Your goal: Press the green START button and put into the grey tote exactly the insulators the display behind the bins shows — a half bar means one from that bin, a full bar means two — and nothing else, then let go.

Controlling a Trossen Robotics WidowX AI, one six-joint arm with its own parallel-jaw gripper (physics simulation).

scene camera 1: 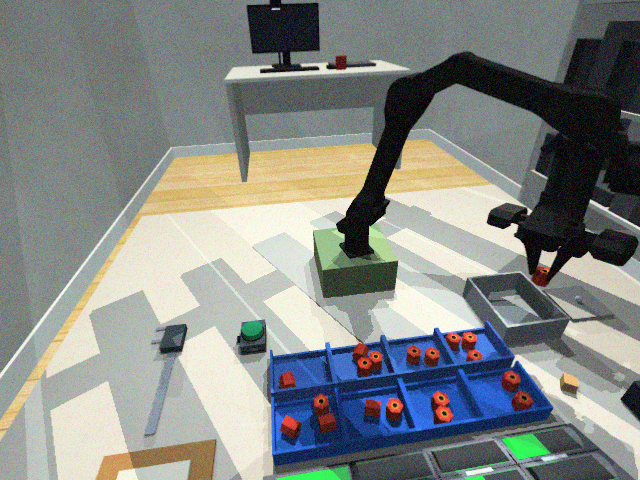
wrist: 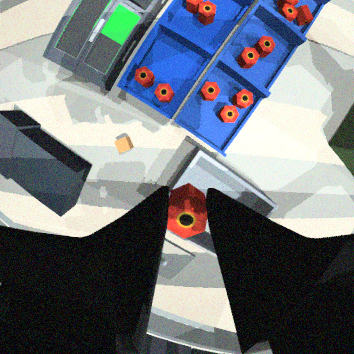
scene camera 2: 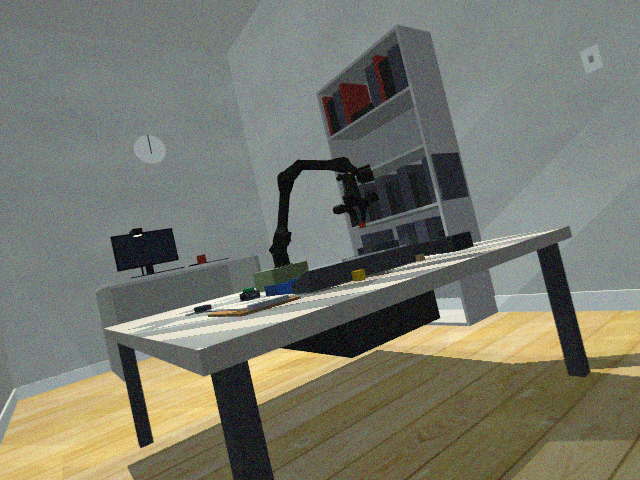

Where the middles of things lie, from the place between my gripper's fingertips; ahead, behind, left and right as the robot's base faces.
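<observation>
Display (scene camera 1: 590, 447): 15 cm ahead of my hand, 28 cm to the right of it, 15 cm below it. My hand is 7 cm past the grey tote (wrist: 201, 169), 7 cm to the right of it and 15 cm above it.
</observation>
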